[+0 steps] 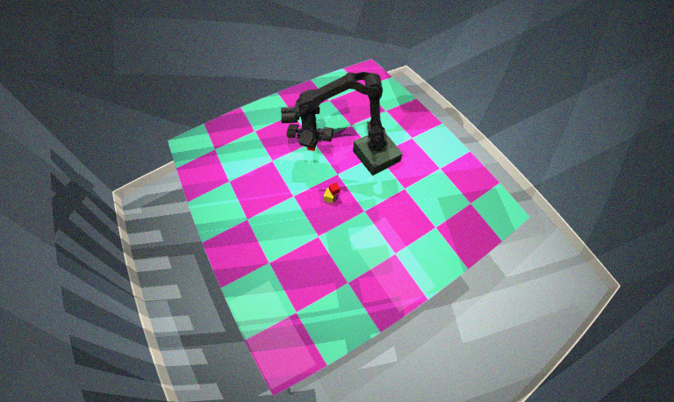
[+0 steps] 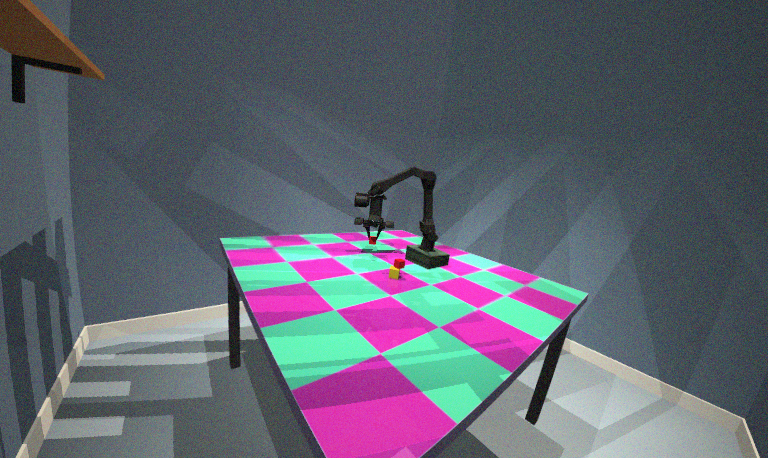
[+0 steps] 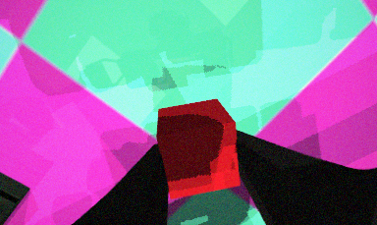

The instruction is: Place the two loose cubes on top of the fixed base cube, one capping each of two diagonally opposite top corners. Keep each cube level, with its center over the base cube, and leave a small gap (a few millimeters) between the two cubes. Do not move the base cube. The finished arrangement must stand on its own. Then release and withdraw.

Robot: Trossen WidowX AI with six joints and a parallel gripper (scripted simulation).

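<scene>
My gripper tip is now 22 cm to the right of the red cube, 4 cm above it and 1 cm past it. Also, from my gripper tip: yellow cube (22 cm to the left, 8 cm below, 1 cm ahead).
</scene>
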